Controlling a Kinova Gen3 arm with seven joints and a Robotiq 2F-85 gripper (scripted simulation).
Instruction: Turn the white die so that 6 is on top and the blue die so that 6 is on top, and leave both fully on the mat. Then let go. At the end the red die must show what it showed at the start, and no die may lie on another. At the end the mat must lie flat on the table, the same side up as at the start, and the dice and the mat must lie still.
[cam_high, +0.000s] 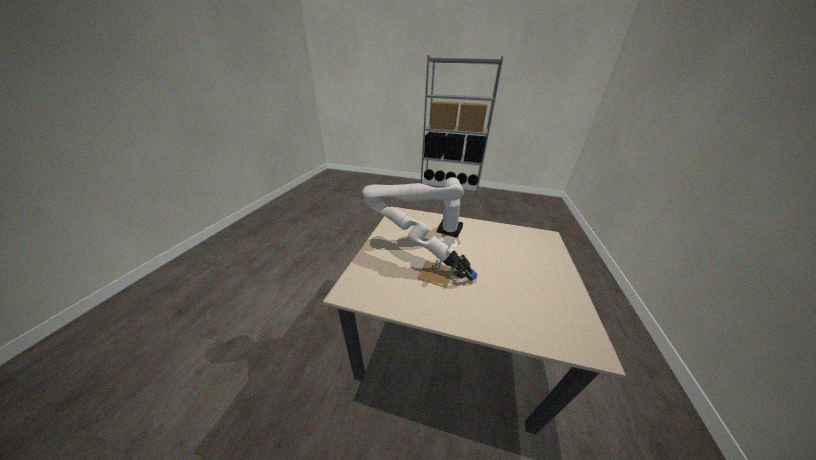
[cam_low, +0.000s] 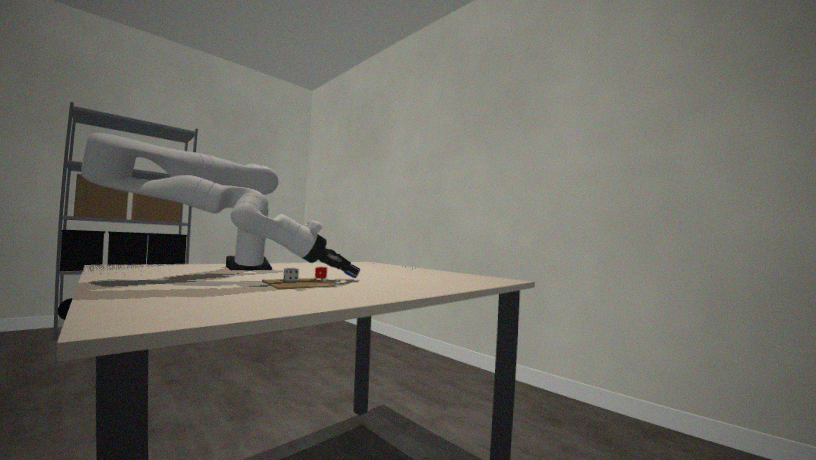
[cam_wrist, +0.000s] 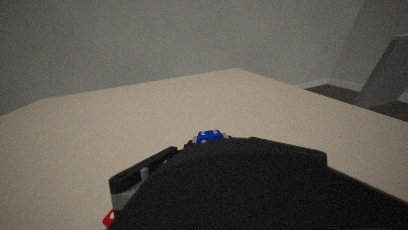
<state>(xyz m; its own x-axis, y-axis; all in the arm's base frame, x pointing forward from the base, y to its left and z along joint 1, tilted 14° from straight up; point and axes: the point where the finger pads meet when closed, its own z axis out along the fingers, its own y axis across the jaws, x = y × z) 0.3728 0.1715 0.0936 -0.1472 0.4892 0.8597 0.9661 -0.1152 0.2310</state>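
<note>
The blue die lies 10 mm to the left of my hand. The rest, counted from my hand: tan mat: 160 mm to the right, 30 mm below, 20 mm ahead; white die: 160 mm to the right, 30 mm behind, 10 mm below; red die: 80 mm behind, 50 mm to the right, 10 mm below.
</note>
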